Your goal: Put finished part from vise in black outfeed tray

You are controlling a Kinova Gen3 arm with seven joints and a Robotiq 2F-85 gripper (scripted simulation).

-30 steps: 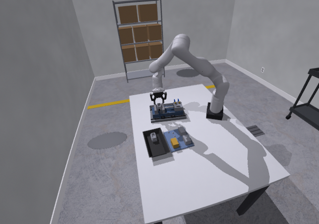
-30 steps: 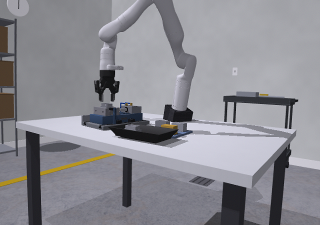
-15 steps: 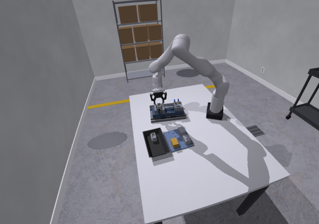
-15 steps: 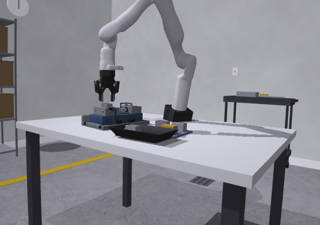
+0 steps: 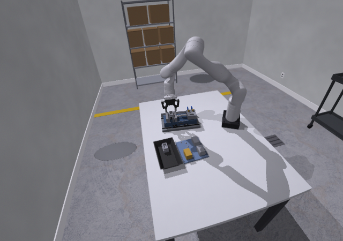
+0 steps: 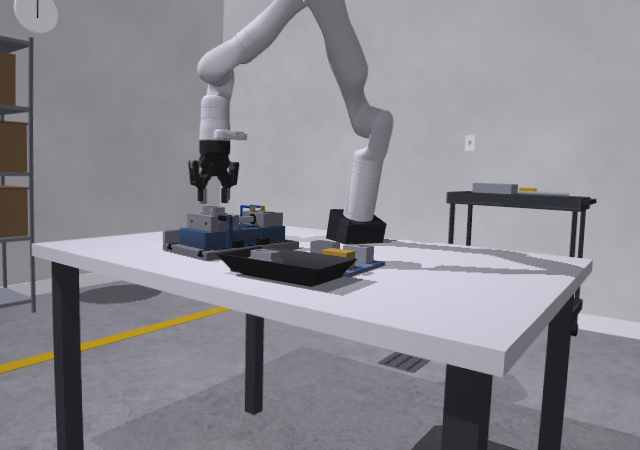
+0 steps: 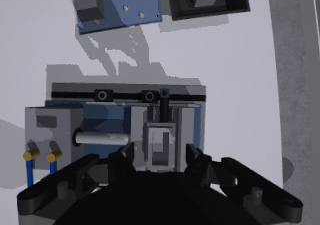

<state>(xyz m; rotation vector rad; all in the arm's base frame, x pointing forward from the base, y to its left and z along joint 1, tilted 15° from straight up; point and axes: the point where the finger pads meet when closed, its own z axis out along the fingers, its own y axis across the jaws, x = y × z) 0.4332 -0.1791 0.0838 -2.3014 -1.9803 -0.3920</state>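
Right now the blue vise is 7 cm behind my hand, 1 cm to the left of it and 10 cm below it. Round my hand: yellow block (2 cm behind, 36 cm to the left, 11 cm below); then blue fixture plate (6 cm behind, 31 cm to the left, 13 cm below).
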